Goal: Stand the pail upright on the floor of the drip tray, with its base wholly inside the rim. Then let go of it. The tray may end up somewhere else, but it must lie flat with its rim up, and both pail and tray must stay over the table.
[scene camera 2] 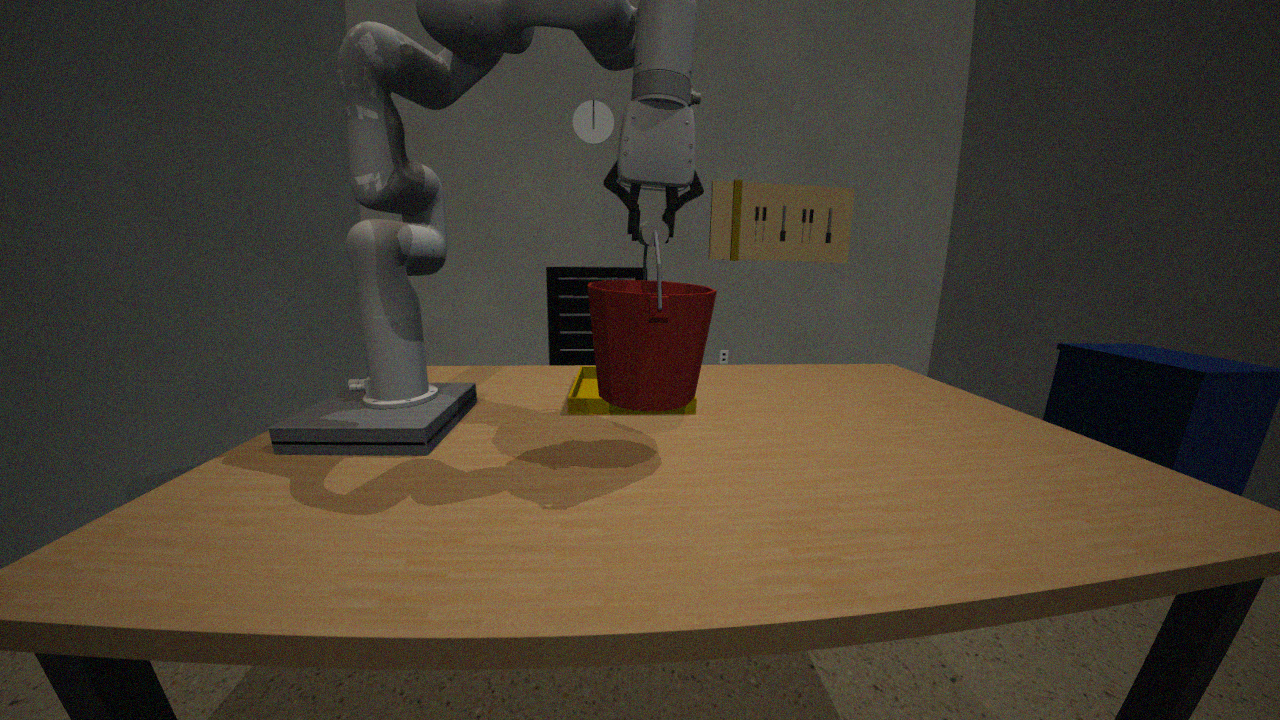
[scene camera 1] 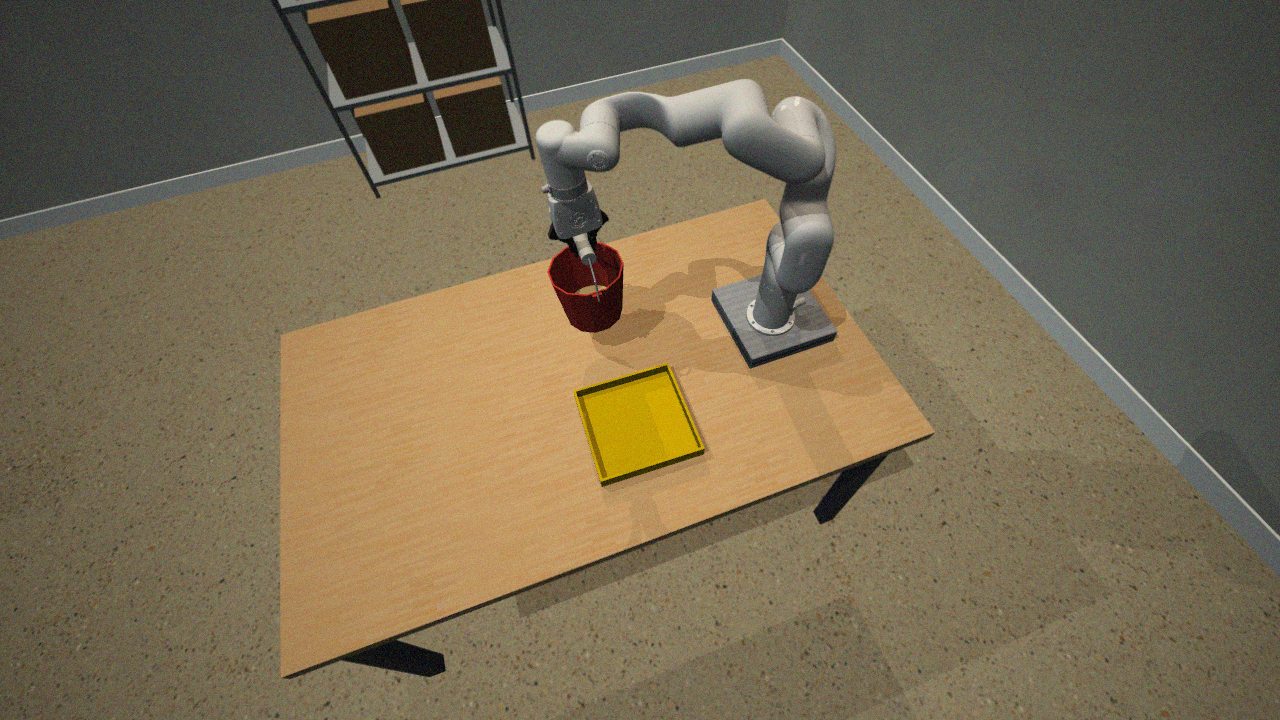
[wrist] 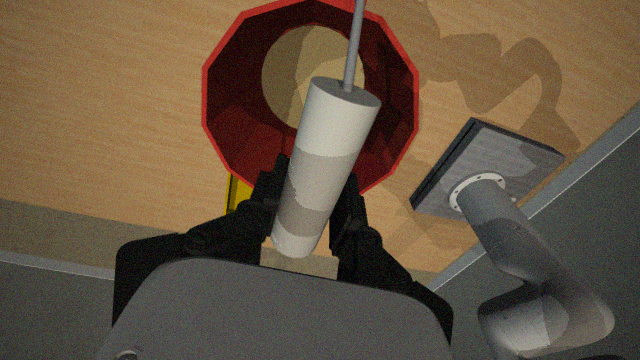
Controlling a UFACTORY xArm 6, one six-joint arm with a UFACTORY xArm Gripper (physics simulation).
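Places are measured from the arm's base along level axes (x ahead, y left, z up), in millimetres.
Where they show: gripper, fingertip midpoint: (scene camera 1: 584, 250) (wrist: 311, 181); arm's base, link origin: (scene camera 2: 402, 398) (scene camera 1: 770, 316) (wrist: 474, 191).
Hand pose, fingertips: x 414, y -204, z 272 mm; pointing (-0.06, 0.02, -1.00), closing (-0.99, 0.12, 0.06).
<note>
Each offset is from my fingertips to the top centre of the thing. Level surfaces: height alone.
The red pail (scene camera 1: 590, 311) (scene camera 2: 651, 344) (wrist: 232, 85) hangs upright, a little above the table, with its shadow apart from its base in scene camera 2. My gripper (scene camera 1: 582, 243) (scene camera 2: 653, 229) (wrist: 311, 181) is shut on the pail's white handle grip @(dx -1, dy -10, dz +30 mm) (scene camera 2: 655, 235) (wrist: 327, 135), with a black finger on each side of it. The bail stands up over the pail's opening. The yellow drip tray @(dx +33, dy +296, dz -284 mm) (scene camera 1: 635, 425) (scene camera 2: 588, 405) (wrist: 240, 194) lies flat on the table, rim up. In scene camera 1 the pail is behind the tray; in the wrist view the pail and gripper hide most of the tray.
The wooden table @(dz -317 mm) (scene camera 1: 402, 447) (scene camera 2: 805, 501) (wrist: 100, 100) bears the arm's grey base plate (scene camera 1: 751, 347) (scene camera 2: 349, 436) (wrist: 520, 145), right of pail and tray in scene camera 1. A blue cabinet (scene camera 2: 1154, 411) stands beyond the table's right edge in scene camera 2.
</note>
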